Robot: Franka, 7 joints.
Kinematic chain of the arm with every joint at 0, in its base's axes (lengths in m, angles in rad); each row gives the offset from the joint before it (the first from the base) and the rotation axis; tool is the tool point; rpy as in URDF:
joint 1: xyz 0 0 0.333 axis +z
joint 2: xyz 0 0 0 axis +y
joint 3: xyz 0 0 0.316 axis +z
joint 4: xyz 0.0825 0 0 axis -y
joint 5: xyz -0.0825 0 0.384 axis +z
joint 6: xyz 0 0 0 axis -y
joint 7: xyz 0.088 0 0 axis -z
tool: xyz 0 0 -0.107 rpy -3.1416 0 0
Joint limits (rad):
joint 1: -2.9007..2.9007
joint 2: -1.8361..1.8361
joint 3: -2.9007..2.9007
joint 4: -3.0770..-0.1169
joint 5: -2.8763..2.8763
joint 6: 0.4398..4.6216
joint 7: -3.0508..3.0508
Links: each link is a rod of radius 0.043 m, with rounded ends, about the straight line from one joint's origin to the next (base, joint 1, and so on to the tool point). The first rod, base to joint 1, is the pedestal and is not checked.
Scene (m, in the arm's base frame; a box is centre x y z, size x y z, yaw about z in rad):
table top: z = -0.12
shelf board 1: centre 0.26 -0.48 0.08 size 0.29 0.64 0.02 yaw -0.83
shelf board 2: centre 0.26 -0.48 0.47 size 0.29 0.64 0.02 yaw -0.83
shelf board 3: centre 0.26 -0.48 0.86 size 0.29 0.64 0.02 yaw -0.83
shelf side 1: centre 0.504 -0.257 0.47 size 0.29 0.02 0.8 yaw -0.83
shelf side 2: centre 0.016 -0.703 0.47 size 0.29 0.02 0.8 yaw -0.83
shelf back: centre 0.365 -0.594 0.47 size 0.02 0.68 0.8 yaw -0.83
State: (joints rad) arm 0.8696 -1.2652 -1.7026 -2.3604 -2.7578 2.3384 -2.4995
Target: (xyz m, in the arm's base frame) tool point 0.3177 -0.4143 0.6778
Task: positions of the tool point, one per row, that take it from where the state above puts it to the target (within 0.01 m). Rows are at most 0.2 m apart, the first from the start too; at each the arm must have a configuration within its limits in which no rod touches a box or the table.
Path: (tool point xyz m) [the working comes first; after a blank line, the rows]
Joints at the target: 0.7906 -1.2162 -1.0351 -2.0104 -2.7842 2.3048 -2.4995
Straight joint move there: touches shelf board 2.

1: 0.2924 -0.3005 0.2527
2: 0.2248 -0.2258 0.2519
3: 0.1714 -0.1422 0.2666
4: 0.2094 -0.1827 0.3365
5: 0.2265 -0.2067 0.4406
6: 0.2023 -0.2120 0.5627
7: 0.1247 -0.2033 0.6778
8: 0.2240 -0.3203 0.6872
9: 0.3177 -0.4143 0.6778

